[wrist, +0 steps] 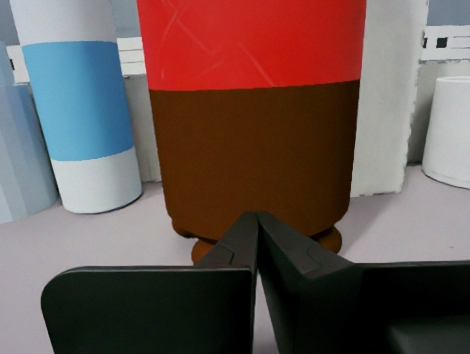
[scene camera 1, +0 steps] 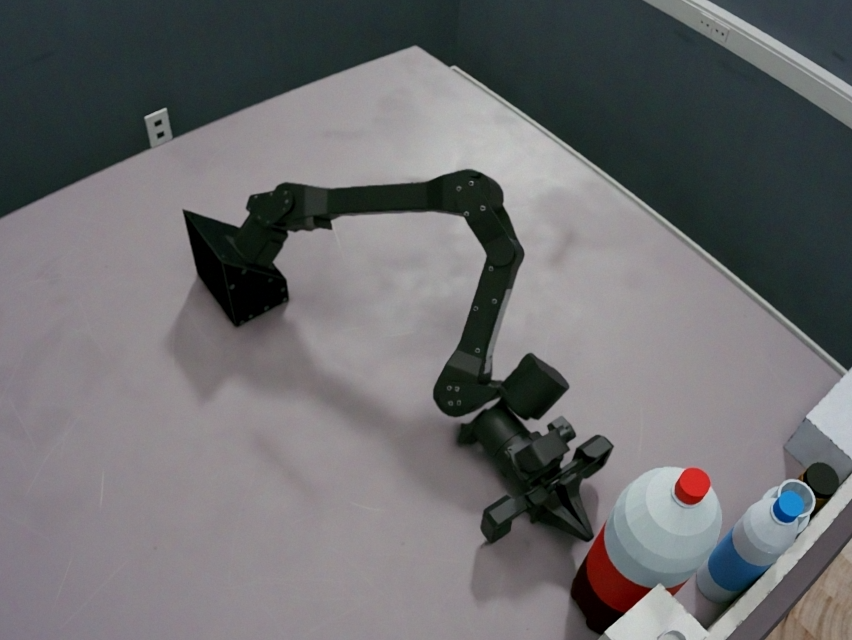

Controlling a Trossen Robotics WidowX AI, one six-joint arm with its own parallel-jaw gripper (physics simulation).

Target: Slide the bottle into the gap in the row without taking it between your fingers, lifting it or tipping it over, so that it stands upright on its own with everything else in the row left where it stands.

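Where they show: gripper, fingertip midpoint: (wrist: 254,222) (scene camera 1: 591,539); arm's base, origin of the base link: (scene camera 1: 248,254).
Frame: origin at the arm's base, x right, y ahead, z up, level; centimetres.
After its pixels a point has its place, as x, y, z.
The large bottle (scene camera 1: 662,527) {-6.2, 68.2, 18.0} (wrist: 255,150) {-10.4, 62.1, -1.0}, with a red cap, red label and dark brown base, stands upright. In the wrist view it is nearer than the row, in front of the space between the slim blue-label bottle (scene camera 1: 738,559) {-18.8, 75.2, 3.6} (wrist: 80,100) {-21.0, 72.2, 0.6} and a white box (scene camera 1: 650,616) {-1.6, 73.4, 13.2} (wrist: 385,105) {0.5, 71.6, -1.0}. How far it reaches into the gap cannot be told. My gripper (scene camera 1: 589,536) {-10.7, 60.9, -3.6} (wrist: 254,222) {-10.7, 60.9, -3.6} is shut and empty, low at the bottle's near side, its tips overlapping the bottle's lower part in the wrist view. Whether they touch it is unclear. The blue-label bottle stands upright.
A pale blue cup (wrist: 25,155) {-26.8, 73.8, -3.4} stands left of the blue-label bottle. A dark-capped jar (scene camera 1: 820,480) {-37.9, 75.9, 0.9} and a grey-white box (scene camera 1: 828,438) {-45.4, 72.8, -0.3} stand at the row's far end. A white cup (wrist: 450,132) {7.2, 72.8, -3.6} stands at the right. A pale ledge (scene camera 1: 778,570) {-22.8, 79.6, 1.8} (wrist: 141,125) {-18.7, 78.6, -2.5} runs behind the row.
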